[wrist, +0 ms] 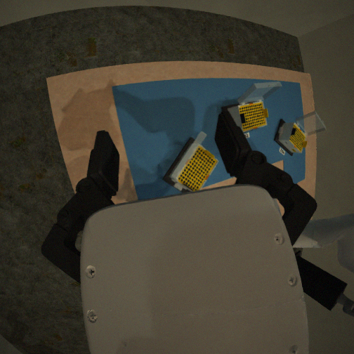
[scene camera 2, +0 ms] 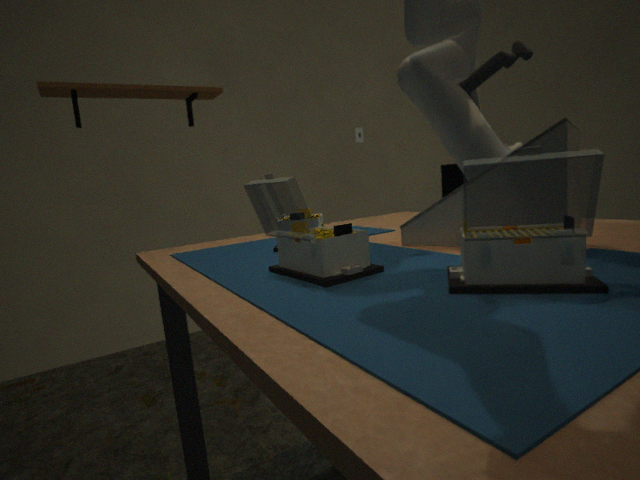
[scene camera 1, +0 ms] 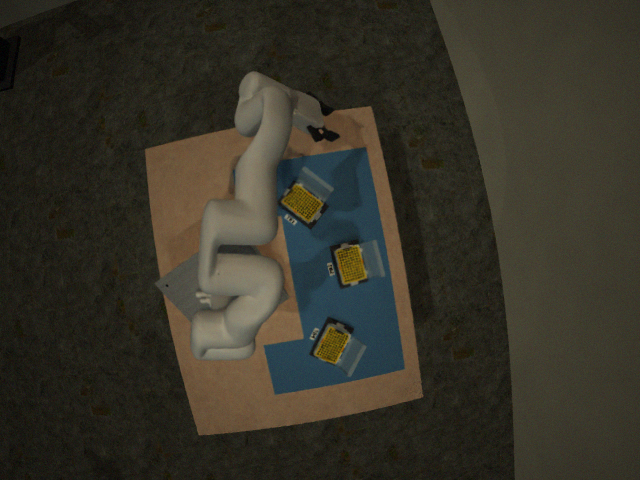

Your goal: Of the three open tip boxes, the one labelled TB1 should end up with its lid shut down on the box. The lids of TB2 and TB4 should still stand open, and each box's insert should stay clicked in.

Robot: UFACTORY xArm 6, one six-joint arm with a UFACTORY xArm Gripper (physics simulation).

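Frame: origin at the arm's base, x ahead, y left, z up, level; centimetres.
Seen in the pictures: gripper, fingertip midpoint: [scene camera 1: 333,125].
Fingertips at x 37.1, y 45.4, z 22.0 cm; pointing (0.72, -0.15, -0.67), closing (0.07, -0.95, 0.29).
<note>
A point is followed by its place in that frame.
The TB1 box [scene camera 1: 303,202] [scene camera 2: 522,260] @[z -8.3, x 30.6, y 31.4 cm] [wrist: 197,167] has its clear lid [scene camera 1: 314,183] @[z -2.2, x 32.1, y 33.9 cm] [scene camera 2: 532,191] @[z -0.7, x 32.7, y 34.3 cm] standing open and its yellow insert seated. The TB2 box [scene camera 1: 351,264] [scene camera 2: 323,253] @[z -7.7, x 45.7, y 12.9 cm] [wrist: 253,116] has its lid [scene camera 1: 373,258] @[z -1.8, x 50.0, y 7.8 cm] [scene camera 2: 276,204] @[z -0.7, x 50.3, y 9.1 cm] [wrist: 261,91] open. The TB4 box [scene camera 1: 332,343] @[z -6.0, x 34.8, y -20.9 cm] [wrist: 292,137] also has its lid [scene camera 1: 352,356] @[z -1.9, x 41.1, y -25.1 cm] [wrist: 314,123] open. Both inserts look seated. My gripper [scene camera 1: 330,124] @[z 22.0, x 37.1, y 45.4 cm] [wrist: 164,132] is open and empty, raised beyond TB1 near the table's far edge in scene camera 1. The fingers do not show clearly in scene camera 2.
The boxes stand on dark bases on the blue mat [scene camera 1: 346,310] @[z -11.8, x 41.0, y -10.4 cm] [scene camera 2: 439,356] @[z -11.8, x 48.4, y 38.4 cm] [wrist: 150,150], on the wooden table [scene camera 1: 180,180] @[z -12.1, x -17.7, y 41.1 cm] [scene camera 2: 320,372] @[z -12.1, x 56.8, y 35.0 cm]. My arm [scene camera 1: 258,170] @[z 49.7, x 19.3, y 26.9 cm] extends along TB1's side from a grey base plate [scene camera 1: 178,291] @[z 4.7, x -14.3, y 1.1 cm]. A wall shelf [scene camera 2: 129,91] is in the background.
</note>
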